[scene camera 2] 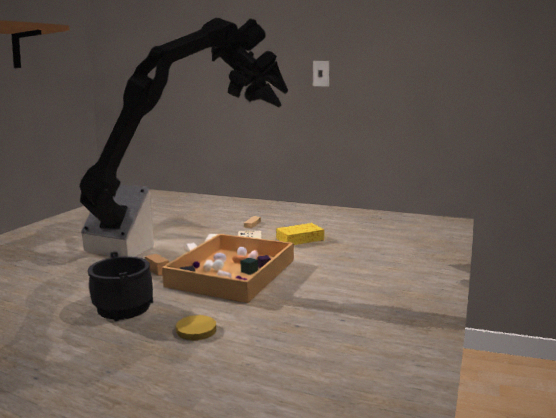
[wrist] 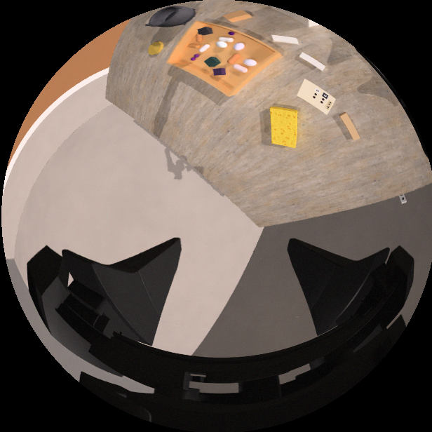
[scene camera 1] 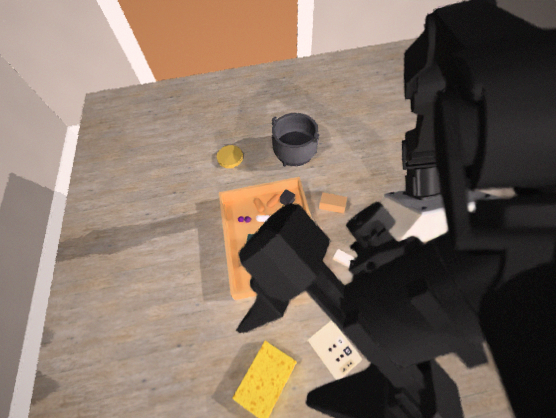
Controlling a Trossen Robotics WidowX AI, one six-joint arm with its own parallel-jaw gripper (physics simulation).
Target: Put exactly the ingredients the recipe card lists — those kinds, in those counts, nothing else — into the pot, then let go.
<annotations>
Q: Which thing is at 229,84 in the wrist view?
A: An orange tray.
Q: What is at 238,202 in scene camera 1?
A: An orange tray.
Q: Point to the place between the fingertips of my gripper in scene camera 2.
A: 283,99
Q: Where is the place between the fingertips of my gripper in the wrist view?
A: At 236,244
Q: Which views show my gripper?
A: Scene camera 2, the wrist view and scene camera 1: all of them.
</annotations>
